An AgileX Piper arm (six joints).
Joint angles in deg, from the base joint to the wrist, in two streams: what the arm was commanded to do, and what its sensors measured. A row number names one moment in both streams.
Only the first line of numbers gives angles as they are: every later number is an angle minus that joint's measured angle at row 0.
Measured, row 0:
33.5 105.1 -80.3 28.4 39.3 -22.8
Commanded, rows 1 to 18:
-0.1 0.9 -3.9 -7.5 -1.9 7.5
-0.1 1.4 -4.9 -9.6 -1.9 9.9
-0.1 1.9 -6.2 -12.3 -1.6 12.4
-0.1 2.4 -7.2 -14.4 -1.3 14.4
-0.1 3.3 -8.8 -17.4 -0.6 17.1
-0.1 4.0 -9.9 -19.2 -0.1 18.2
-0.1 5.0 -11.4 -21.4 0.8 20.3
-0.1 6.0 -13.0 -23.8 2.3 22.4
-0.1 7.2 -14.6 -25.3 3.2 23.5
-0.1 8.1 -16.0 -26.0 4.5 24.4
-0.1 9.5 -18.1 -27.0 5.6 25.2
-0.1 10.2 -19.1 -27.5 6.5 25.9
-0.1 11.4 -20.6 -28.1 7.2 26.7
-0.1 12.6 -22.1 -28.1 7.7 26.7
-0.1 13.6 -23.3 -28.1 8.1 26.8
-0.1 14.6 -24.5 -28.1 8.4 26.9
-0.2 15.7 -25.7 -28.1 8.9 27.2
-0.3 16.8 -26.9 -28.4 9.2 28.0
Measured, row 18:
0.0 14.6 -23.9 -27.4 8.0 26.5
